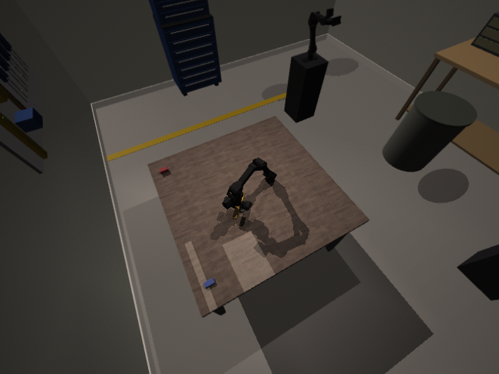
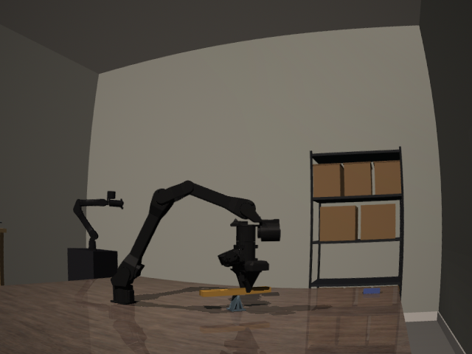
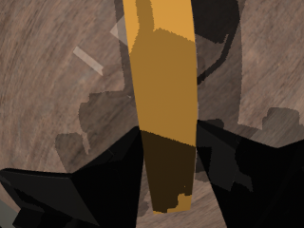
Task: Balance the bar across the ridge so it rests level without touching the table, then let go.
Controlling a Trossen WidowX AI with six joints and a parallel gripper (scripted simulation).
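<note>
Right now the orange bar is 2 cm behind my gripper tip and 2 cm to the right of it. From my gripper tip the other things lie so: blue block 38 cm ahead, 36 cm to the left, 5 cm below; red block 38 cm ahead, 64 cm to the right, 4 cm below.
</note>
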